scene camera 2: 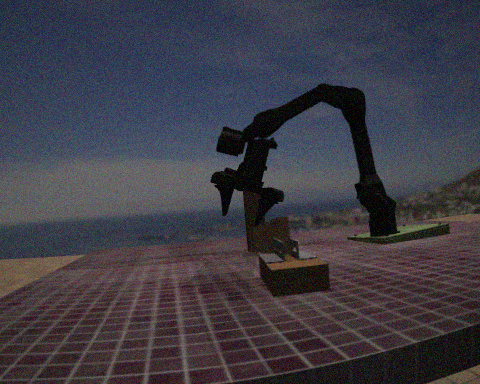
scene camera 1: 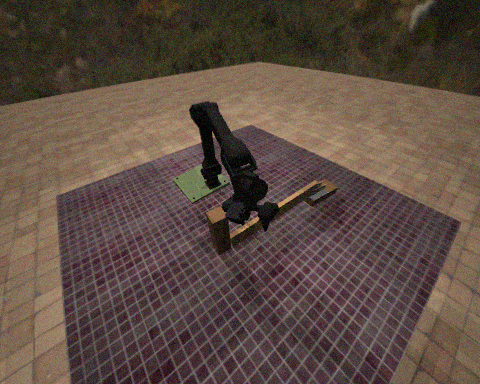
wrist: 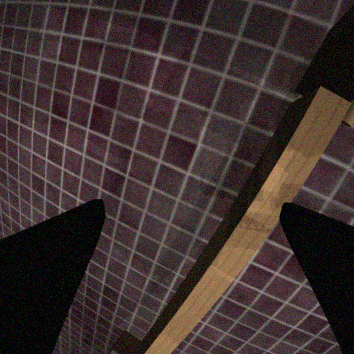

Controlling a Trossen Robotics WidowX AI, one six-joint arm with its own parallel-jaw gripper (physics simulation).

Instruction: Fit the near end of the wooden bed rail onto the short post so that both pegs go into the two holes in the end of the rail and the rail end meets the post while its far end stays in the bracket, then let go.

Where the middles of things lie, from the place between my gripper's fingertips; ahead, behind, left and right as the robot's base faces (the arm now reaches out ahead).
Right now the wooden bed rail (scene camera 2: 261,237) is 40 mm behind my hand, 140 mm to the left of it and 40 mm below it.
